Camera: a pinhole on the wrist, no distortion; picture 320 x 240 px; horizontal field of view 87.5 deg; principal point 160.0 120.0 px. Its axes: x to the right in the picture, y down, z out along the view. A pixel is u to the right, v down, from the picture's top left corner.
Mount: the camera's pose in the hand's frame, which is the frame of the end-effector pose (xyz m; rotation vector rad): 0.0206 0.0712 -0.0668 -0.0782 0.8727 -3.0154
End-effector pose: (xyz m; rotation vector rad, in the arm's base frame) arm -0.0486 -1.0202 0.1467 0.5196 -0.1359 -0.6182
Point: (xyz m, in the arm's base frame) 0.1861 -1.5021 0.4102
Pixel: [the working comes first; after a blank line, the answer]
In the camera's frame: -0.4199 -0.1103 0.4685

10.2 80.7
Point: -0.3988 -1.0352 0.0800
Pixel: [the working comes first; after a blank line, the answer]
In the camera's frame: 0.3031 0.1950 0.2380

outside the picture
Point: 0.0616 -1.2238 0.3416
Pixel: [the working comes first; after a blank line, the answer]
In the camera's frame: -0.1669 -0.1097 0.2851

62.1 55.7
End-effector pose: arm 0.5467 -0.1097 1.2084 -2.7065 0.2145 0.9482
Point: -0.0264 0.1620 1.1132
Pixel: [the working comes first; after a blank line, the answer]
In the camera's frame: 0.4477 -0.1375 0.5474

296.7 78.0
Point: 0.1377 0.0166 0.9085
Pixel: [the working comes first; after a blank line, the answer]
In the camera's frame: 0.1830 -0.2688 0.4959

221.7 29.4
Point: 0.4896 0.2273 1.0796
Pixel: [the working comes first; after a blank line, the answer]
In the camera's frame: 0.0206 0.1411 0.4396

167.8 173.6
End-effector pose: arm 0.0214 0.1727 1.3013 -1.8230 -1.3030 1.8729
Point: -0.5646 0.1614 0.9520
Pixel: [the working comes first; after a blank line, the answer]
In the camera's frame: -0.3022 -0.3007 0.5961

75.3 35.7
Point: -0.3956 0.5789 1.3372
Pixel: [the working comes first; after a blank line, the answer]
In the camera's frame: -0.3007 0.2845 0.5018

59.8 214.7
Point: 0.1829 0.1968 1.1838
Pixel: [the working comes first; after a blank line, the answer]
In the camera's frame: -0.0484 -0.0179 -0.0890

behind the camera
